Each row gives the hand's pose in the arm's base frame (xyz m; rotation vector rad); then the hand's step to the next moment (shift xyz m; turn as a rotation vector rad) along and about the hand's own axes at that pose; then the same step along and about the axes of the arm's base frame.
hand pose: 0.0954 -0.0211 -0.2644 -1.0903 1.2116 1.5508
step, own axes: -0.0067 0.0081 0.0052 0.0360 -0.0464 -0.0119
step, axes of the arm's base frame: -0.0068 0.0031 0.0090 0.0372 -0.0004 -0.0469
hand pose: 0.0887 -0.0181 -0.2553 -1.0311 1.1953 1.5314
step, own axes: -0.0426 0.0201 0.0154 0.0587 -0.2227 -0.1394
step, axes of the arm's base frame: -0.0105 0.0059 0.0481 0.2125 -0.1008 -0.1310
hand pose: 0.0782 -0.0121 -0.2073 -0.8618 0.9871 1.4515
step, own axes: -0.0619 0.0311 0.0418 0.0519 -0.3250 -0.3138
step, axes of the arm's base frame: -0.0235 0.0142 0.0761 0.3118 -0.2620 -0.2024
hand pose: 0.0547 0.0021 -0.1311 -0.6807 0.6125 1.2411
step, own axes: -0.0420 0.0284 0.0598 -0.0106 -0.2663 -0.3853
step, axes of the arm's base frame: -0.0337 0.0235 0.0668 0.2372 -0.3447 -0.2107
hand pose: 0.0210 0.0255 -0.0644 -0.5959 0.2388 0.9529
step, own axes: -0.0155 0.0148 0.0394 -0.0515 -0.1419 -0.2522
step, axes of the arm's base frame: -0.0235 0.0183 0.0335 0.1034 -0.2424 -0.1302
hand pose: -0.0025 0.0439 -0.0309 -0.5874 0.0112 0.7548
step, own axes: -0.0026 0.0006 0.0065 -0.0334 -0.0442 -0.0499
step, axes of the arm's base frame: -0.0036 0.0020 0.0057 0.0138 -0.0722 -0.0127
